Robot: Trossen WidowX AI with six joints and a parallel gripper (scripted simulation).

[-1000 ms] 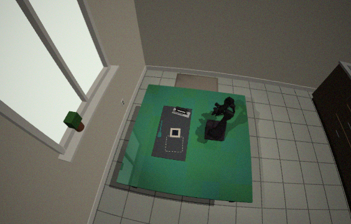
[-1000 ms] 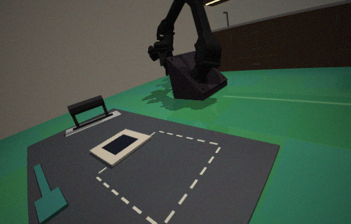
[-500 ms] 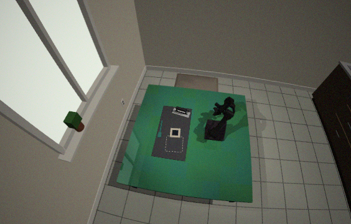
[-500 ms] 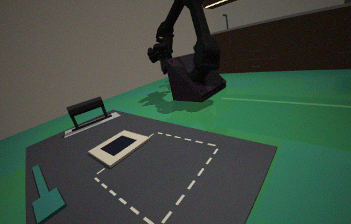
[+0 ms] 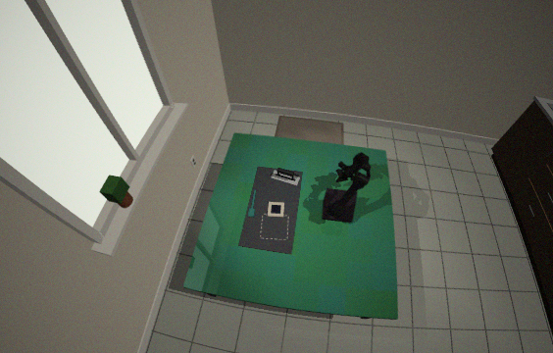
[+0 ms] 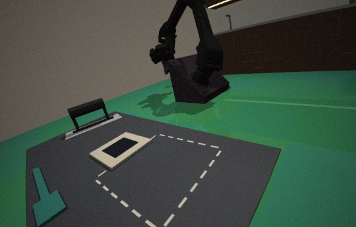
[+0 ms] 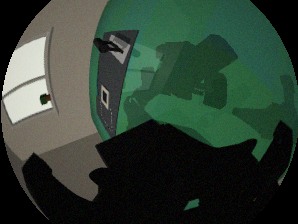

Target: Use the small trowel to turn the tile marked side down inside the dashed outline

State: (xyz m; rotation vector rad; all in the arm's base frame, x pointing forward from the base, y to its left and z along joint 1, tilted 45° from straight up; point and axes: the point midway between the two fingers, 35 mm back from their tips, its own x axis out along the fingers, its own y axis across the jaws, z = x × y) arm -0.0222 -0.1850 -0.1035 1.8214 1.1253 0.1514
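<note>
My gripper tip is now 340 mm short of the trowel, 40 mm to the left of it and 70 mm above it. Round my gripper tip: dark mat: 400 mm ahead, 210 mm to the left, 120 mm below; teal piece: 540 mm ahead, 240 mm to the left, 100 mm below; tile: 380 mm ahead, 230 mm to the left, 100 mm below.
</note>
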